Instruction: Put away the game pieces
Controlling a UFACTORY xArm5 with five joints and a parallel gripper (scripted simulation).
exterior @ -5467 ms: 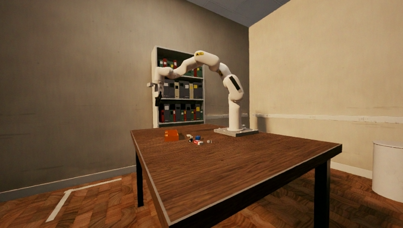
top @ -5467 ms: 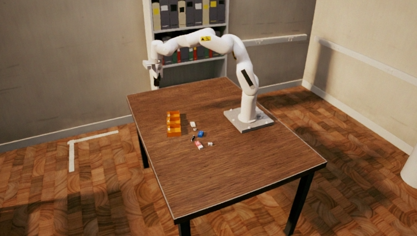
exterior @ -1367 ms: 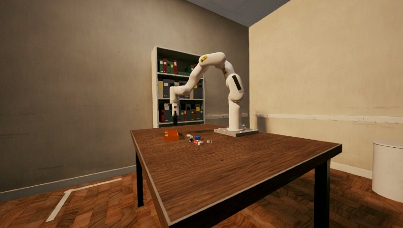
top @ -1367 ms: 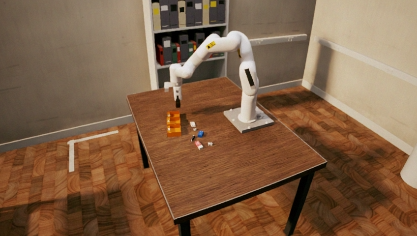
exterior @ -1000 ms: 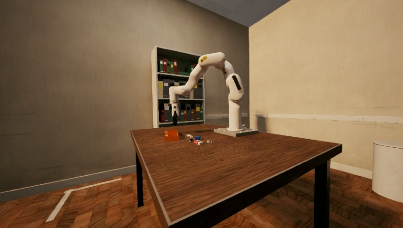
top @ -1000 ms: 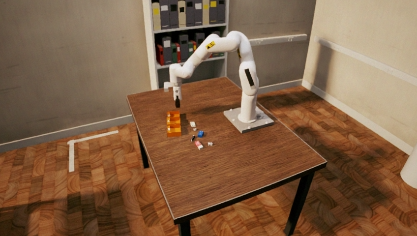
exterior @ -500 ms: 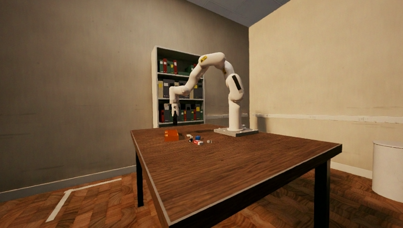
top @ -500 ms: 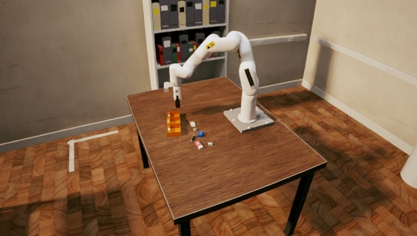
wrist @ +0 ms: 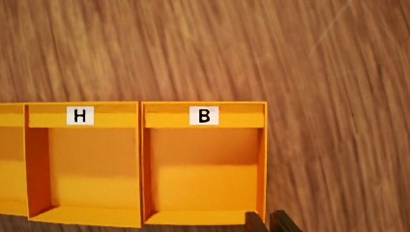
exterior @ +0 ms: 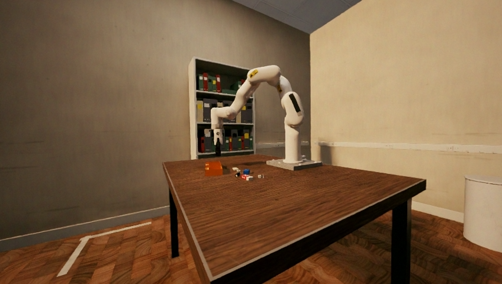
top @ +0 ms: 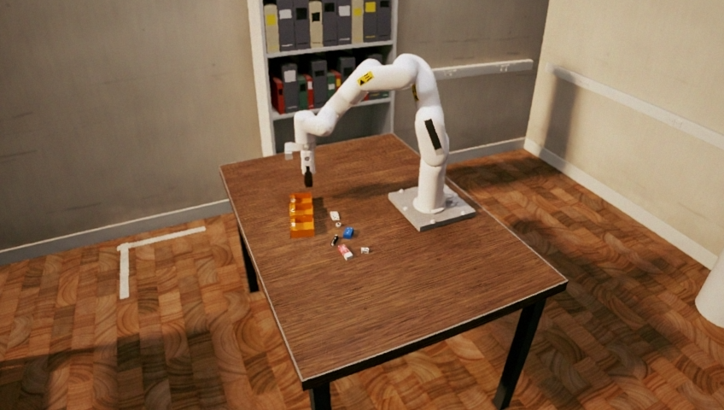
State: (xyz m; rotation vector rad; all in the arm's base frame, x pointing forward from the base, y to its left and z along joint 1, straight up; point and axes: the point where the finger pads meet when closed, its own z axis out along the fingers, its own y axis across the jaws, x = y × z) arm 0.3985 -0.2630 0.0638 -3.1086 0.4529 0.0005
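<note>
My gripper is now 50 mm past the white die, 150 mm to the right of it and 80 mm above it. From my hand the other things lie so: black piece: 10 mm ahead, 300 mm to the left, 80 mm below; blue piece: 50 mm behind, 270 mm to the left, 80 mm below; orange block: 70 mm ahead, 100 mm to the left, 70 mm below.
</note>
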